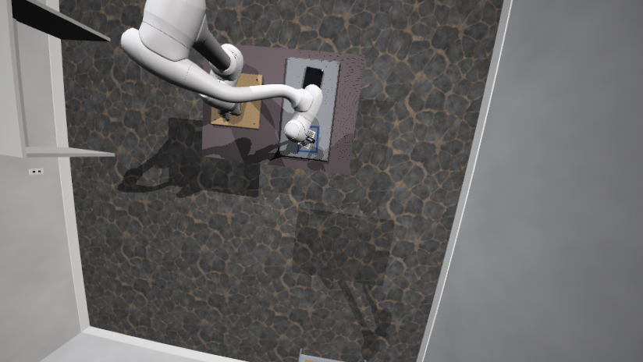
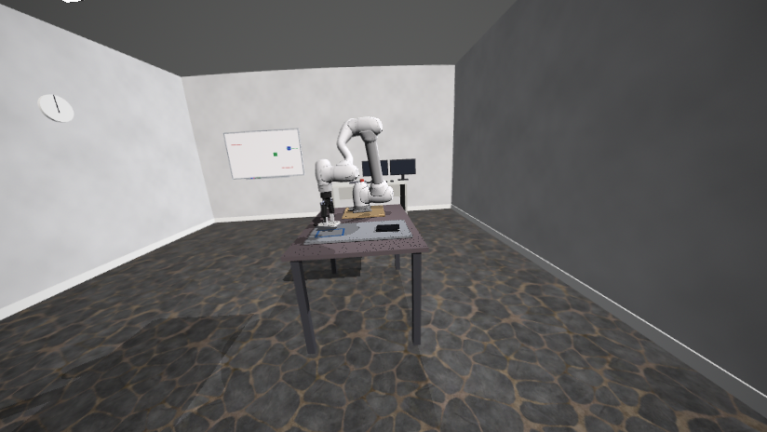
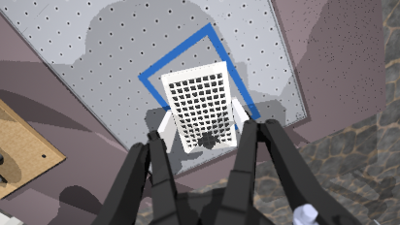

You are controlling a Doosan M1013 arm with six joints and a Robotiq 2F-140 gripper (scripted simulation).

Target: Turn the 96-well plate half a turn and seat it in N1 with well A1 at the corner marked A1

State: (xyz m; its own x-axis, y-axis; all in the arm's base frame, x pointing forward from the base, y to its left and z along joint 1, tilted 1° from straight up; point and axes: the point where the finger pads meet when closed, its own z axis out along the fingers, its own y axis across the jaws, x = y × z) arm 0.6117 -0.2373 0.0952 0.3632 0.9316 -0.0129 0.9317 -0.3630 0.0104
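Now: hand 2 cm above the white 96-well plate. The rest, counted from my hand: small white corner mark: 48 cm to the left, 8 cm below, 7 cm ahead; then black plate nest N1: 41 cm to the left, 8 cm below, 1 cm ahead.
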